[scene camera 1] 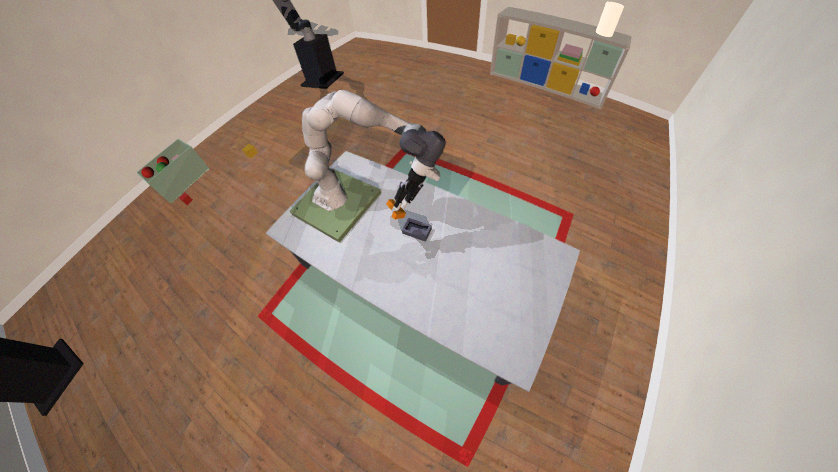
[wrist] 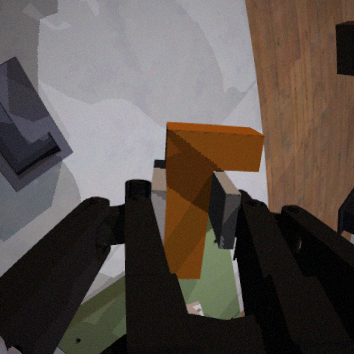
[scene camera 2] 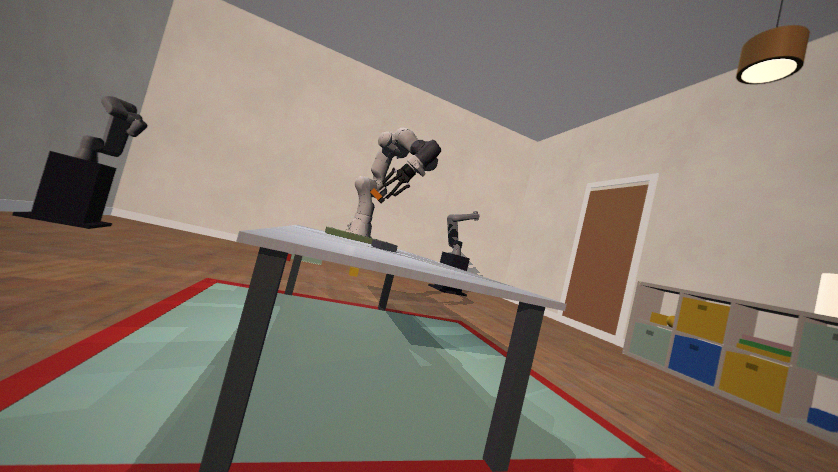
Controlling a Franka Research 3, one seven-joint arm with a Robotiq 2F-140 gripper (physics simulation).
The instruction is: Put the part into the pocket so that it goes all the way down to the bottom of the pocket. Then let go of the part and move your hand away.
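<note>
The part is an orange L-shaped block [scene camera 1: 398,214] [scene camera 2: 376,194] [wrist: 187,165]. My gripper [scene camera 1: 399,206] [scene camera 2: 382,198] [wrist: 184,180] is shut on its long arm; the short arm points to the right in the wrist view. The gripper is tilted and holds the part in the air above the table, well above the table top in the scene camera 2 view. The pocket is a recess in a dark grey block [scene camera 1: 416,229] [scene camera 2: 384,245] [wrist: 54,131] on the table; the part is apart from it. In the wrist view the block is cut off at the left edge.
The white table [scene camera 1: 469,281] [scene camera 2: 328,252] carries the green base plate [scene camera 1: 340,231] [scene camera 2: 345,235] [wrist: 102,312] of the arm, beside the grey block. A shelf unit [scene camera 1: 545,15] and other robots on black stands are away from the table.
</note>
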